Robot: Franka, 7 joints.
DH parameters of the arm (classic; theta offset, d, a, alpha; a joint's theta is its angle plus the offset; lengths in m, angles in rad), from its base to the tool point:
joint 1: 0 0.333 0 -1.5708
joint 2: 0 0 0 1.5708
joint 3: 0 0.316 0.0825 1.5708
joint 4: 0 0 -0.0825 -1.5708
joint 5: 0 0.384 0 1.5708
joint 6: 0 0 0.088 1.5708
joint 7: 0 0.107 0 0
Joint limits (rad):
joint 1: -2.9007..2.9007
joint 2: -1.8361..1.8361
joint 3: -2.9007..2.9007
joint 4: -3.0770..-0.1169
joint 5: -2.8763..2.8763
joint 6: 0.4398..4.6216
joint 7: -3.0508..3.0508
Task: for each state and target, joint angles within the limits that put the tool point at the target. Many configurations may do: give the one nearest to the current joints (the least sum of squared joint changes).
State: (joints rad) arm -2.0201 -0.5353 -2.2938 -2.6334 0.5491 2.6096 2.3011
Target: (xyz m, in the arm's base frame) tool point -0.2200 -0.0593 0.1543
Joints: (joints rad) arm -1.7902 -0.8852 -1.9321 -3.0326 0.5577 2.3910 2.3011
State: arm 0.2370 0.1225 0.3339 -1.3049 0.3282 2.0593 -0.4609
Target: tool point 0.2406 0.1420 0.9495
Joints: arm 0.2011 -0.5965 0.1179 -1.4740 0.2775 1.7679 -0.4609
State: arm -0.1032 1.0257 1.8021 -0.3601 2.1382 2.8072 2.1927
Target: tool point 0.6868 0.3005 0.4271
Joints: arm -0.2276 1.2907 1.5968 -0.9219 2.2635 3.4151 2.1927
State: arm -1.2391 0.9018 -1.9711 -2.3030 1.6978 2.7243 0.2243
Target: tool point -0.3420 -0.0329 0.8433
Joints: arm -1.2343 1.0460 -2.4512 -1.9770 1.6620 2.8248 0.2243
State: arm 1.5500 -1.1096 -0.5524 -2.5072 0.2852 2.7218 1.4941
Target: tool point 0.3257 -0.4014 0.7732
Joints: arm 1.2580 -1.5366 -0.7629 -1.8703 0.2837 2.8776 1.4941
